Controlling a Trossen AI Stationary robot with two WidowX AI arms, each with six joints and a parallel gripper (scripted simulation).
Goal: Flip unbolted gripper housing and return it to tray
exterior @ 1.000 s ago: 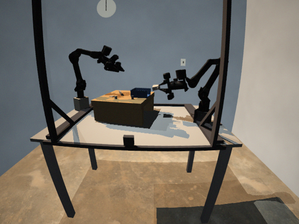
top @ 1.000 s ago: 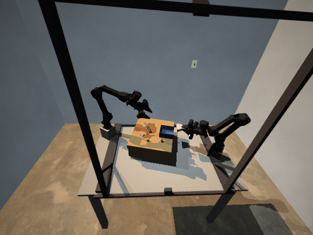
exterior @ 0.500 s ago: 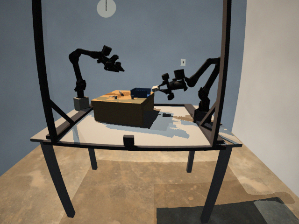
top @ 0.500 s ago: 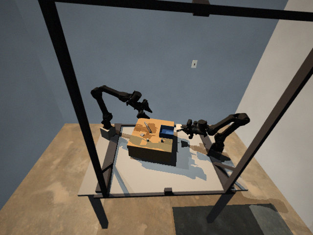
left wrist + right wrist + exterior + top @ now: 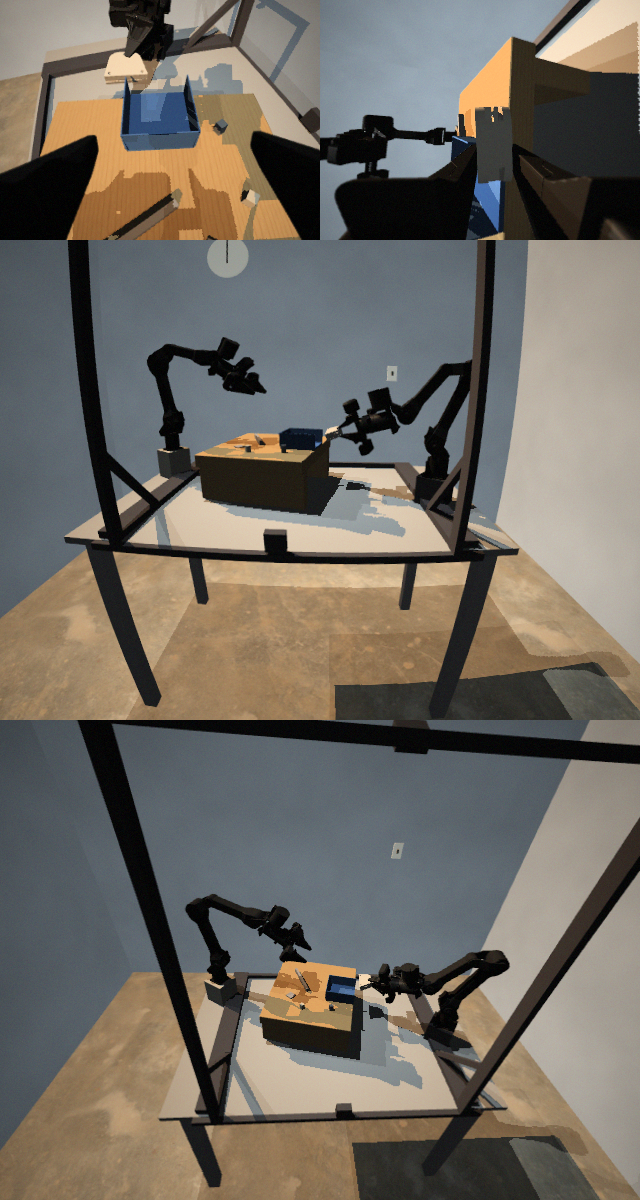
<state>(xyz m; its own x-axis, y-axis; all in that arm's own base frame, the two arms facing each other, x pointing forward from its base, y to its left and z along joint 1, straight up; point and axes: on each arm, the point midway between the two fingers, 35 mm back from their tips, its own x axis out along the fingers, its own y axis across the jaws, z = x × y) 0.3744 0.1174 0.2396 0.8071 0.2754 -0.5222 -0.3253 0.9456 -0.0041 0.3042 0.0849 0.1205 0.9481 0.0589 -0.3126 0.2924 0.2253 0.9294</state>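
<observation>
Right now the white gripper housing is 1 cm ahead of my right hand, 5 cm to the left of it and 1 cm below it. Round my right hand: grey rod: 1 cm behind, 33 cm to the left, 5 cm below; wooden block: 5 cm behind, 27 cm to the left, 12 cm below; gripper housing half: 2 cm ahead, 5 cm to the left, 3 cm below.
</observation>
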